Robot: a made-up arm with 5 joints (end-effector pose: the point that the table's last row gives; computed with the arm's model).
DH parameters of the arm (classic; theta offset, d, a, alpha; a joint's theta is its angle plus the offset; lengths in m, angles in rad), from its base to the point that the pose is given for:
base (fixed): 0 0 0 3.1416
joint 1: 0 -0.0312 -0.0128 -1.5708
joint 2: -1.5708 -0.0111 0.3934 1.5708
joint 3: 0.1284 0 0.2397 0
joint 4: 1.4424 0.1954 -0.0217 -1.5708
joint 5: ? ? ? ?
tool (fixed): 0.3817 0.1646 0 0
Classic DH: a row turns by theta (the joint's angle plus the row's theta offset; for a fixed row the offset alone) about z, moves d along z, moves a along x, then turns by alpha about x.
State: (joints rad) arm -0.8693 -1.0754 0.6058 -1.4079 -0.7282
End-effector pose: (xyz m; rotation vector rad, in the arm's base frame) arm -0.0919 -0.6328 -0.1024 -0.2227 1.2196 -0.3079
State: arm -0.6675 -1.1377 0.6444 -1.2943 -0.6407
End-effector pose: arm -0.1960 -0.5769 -0.0627 -0.2083 1.2197 -0.3458
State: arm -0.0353 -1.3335 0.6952 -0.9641 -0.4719
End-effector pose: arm -0.4347 -0.3028 0.0349 -0.1135 1.3582 -0.5470
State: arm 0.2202 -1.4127 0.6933 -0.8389 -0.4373
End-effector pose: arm -0.4767 -0.1659 0.0678 -0.0337 1.4453 -0.6445
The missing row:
joint 5: 1.1891 0 0.1372 0
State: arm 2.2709 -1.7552 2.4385 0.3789 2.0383
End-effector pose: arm 0.0704 0.4202 0.3080 1.2677 1.2861 2.0849
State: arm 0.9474 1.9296 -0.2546 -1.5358 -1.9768
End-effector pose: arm 0.3736 -0.6960 0.0172 1.4387 -0.5140 -0.6397
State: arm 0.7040 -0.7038 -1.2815 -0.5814 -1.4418
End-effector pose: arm -0.3935 0.4713 -0.3115 1.9442 1.4338 -1.9310
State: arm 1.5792 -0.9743 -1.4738 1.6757 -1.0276
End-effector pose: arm 0.1691 0.3263 0.0269 0.1104 1.2680 -2.2426
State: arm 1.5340 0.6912 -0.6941 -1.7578 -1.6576
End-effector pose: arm 0.1231 -0.2861 -0.7391 2.3522 -0.1574 -0.8606
